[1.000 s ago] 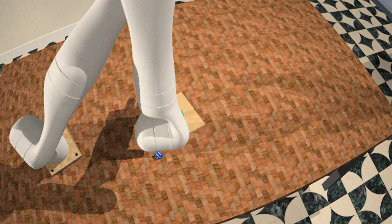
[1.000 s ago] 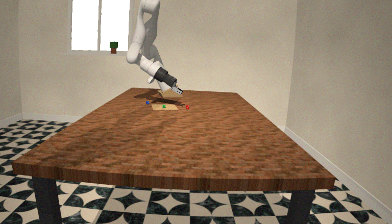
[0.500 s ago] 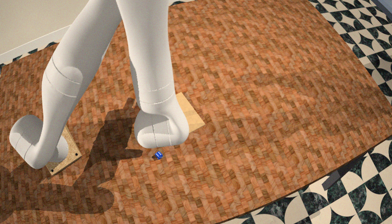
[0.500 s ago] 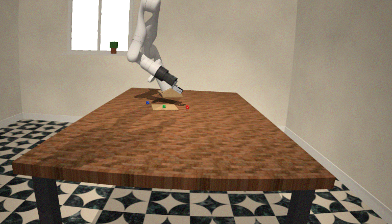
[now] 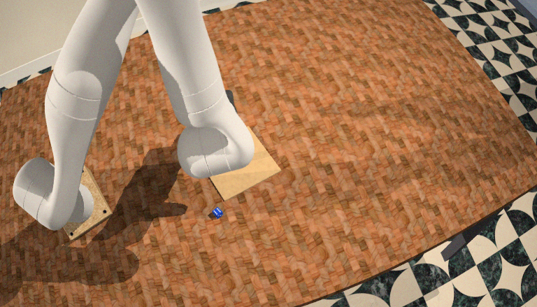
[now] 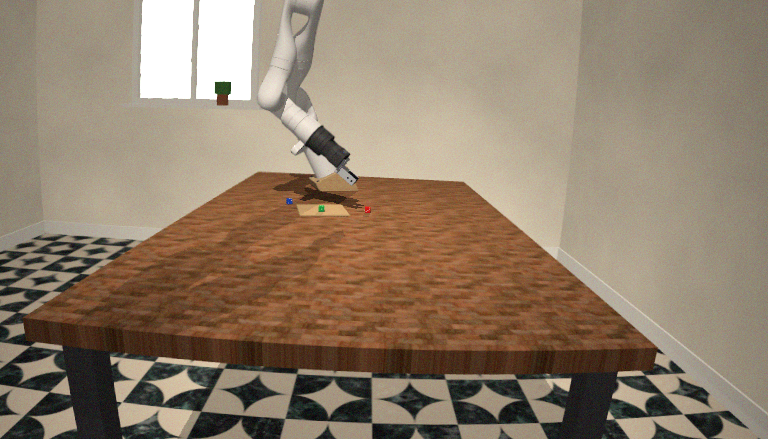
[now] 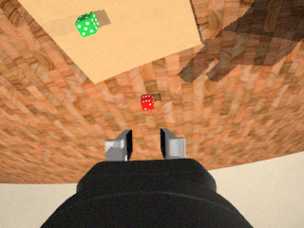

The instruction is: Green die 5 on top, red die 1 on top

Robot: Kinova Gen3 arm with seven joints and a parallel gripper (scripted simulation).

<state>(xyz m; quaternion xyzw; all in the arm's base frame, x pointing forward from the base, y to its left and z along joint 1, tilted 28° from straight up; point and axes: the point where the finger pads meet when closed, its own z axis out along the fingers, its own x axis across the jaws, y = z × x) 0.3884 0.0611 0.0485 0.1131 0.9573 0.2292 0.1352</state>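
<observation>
Right now the red die is 1 cm ahead of my hand, 5 cm to the left of it and 9 cm below it. The rest, counted from my hand: tan mat: 8 cm to the right, 10 cm below; then green die: 2 cm ahead, 8 cm to the right, 9 cm below; then blue die: 10 cm behind, 18 cm to the right, 9 cm below.
</observation>
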